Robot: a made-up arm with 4 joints.
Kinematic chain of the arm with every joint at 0, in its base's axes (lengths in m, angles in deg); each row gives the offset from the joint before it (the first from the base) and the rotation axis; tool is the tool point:
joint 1: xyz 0 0 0.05 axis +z
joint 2: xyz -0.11 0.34 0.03 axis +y
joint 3: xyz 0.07 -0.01 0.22 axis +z
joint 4: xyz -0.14 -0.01 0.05 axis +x
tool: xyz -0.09 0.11 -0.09
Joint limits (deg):
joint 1: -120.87..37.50
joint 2: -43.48..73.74
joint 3: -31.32..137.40
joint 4: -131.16..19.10
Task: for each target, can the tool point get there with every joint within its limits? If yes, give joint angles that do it. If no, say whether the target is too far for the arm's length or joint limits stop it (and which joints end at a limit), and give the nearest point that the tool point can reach.
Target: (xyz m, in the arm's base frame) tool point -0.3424 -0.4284 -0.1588
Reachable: no: joint limits stop it (at a limit: joint 1, joint 4) | nearest point 0.0041 -0.2773 -0.0464 | short by 0.394 m
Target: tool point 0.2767 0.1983 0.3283
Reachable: yes | joints -62.13 59.41 22.10 0.79
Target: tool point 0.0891 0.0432 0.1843
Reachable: yes | joints -69.14 36.12 91.51 -23.18
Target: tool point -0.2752 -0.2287 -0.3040
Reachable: no: joint limits stop it (at a limit: joint 1, joint 2, joint 4) | nearest point 0.0098 -0.2376 -0.0993 | short by 0.351 m
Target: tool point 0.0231 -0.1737 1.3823
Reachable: no: too far | nearest point 0.2488 -0.1115 0.4911 | short by 0.921 m
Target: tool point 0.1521 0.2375 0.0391
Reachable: yes | joints 20.30 41.29 113.48 -106.62
